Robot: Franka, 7 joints.
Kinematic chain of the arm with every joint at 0, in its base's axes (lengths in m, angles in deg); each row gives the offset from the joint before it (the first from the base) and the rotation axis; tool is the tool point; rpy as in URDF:
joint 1: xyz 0 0 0.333 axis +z
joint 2: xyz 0 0 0 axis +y
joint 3: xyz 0 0 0.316 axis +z
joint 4: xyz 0.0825 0 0 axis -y
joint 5: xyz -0.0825 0 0.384 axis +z
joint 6: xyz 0 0 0 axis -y
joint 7: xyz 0.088 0 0 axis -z
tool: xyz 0 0 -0.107 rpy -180 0 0
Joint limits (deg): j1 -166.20..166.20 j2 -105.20..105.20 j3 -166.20..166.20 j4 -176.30..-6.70 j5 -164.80..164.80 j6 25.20..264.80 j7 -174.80..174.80
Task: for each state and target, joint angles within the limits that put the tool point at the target. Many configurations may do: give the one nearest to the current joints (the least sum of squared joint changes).
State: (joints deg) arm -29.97 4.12 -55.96 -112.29 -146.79 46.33 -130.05
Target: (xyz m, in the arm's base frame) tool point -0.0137 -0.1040 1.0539
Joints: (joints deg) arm -29.54 -30.30 -8.66 -78.50 -164.80 47.21 -130.05
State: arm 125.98 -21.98 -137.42 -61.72 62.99 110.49 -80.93
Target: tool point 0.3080 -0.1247 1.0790
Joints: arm 114.86 5.42 -154.14 -41.73 62.40 106.83 -80.93
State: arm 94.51 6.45 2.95 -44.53 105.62 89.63 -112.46
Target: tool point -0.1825 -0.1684 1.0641
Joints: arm 97.12 -25.63 18.99 -36.01 101.85 66.33 -112.46
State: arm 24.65 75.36 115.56 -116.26 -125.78 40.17 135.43
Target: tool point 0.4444 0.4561 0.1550
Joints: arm 0.77 96.58 87.87 -92.31 -127.90 42.88 135.43
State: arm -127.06 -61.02 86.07 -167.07 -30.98 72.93 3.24
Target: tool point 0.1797 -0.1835 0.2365
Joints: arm -120.17 -52.02 108.35 -156.06 -23.02 83.11 3.24
